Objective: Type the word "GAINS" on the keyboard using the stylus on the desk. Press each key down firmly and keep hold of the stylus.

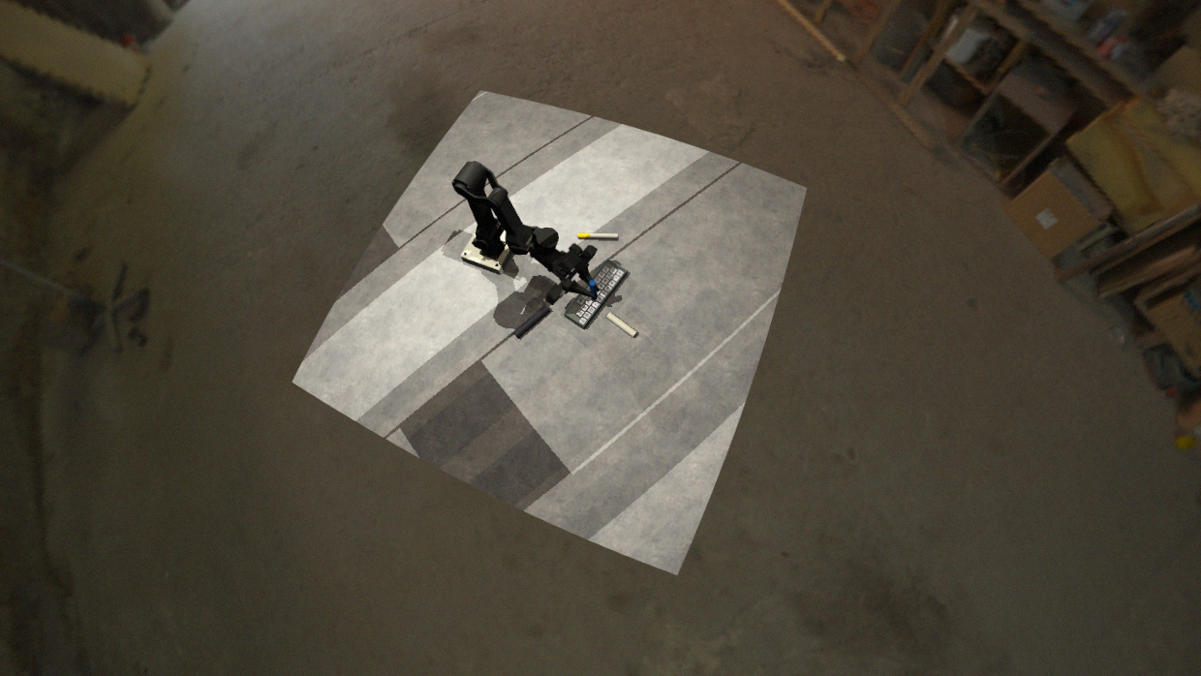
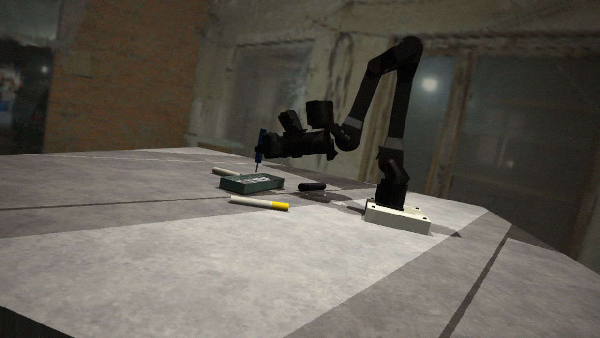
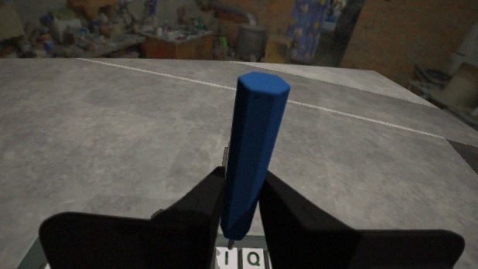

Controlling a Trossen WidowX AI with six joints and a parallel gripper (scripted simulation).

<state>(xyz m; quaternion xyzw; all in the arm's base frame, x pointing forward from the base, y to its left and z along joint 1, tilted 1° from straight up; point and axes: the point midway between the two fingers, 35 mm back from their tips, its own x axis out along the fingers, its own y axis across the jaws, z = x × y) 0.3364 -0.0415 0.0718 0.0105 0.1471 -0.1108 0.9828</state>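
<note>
Now: the stylus tip 1 cm behind my gripper tip and 5 cm below it. From my gripper tip the other things lie so: black cylinder 15 cm behind, 11 cm to the right, 9 cm below; cream cylinder 8 cm ahead, 2 cm to the right, 9 cm below; blue stylus 1 cm behind, 2 cm below.
</note>
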